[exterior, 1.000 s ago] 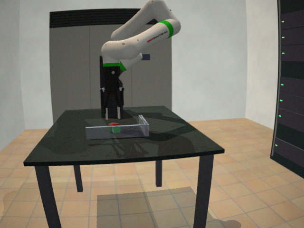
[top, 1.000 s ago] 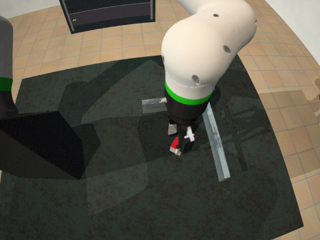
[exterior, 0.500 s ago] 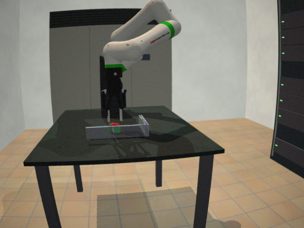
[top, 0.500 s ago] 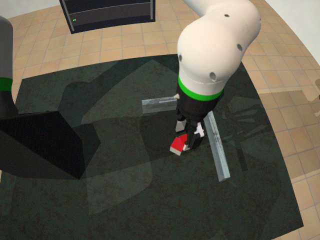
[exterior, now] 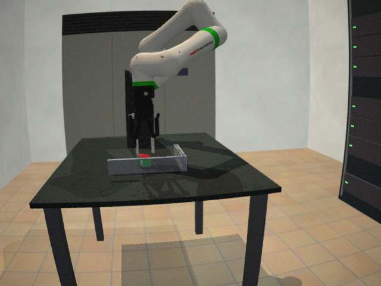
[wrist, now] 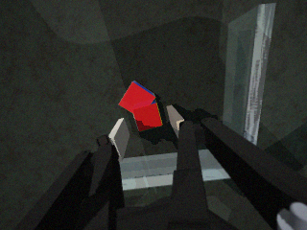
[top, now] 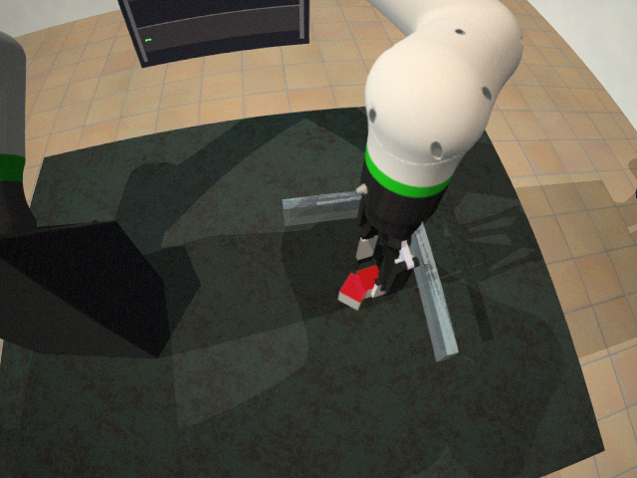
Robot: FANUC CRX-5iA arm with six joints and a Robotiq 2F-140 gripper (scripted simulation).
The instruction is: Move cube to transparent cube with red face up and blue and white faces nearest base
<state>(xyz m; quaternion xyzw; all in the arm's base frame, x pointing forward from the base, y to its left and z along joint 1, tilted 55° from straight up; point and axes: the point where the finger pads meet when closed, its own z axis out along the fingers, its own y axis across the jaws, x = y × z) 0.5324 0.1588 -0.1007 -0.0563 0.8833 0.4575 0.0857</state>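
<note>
Now: hand 3 cm past the transparent cube, 1 cm to the left of it and 6 cm above it. The rest, counted from my hand: long wall 10 cm ahead, 4 cm below.
</note>
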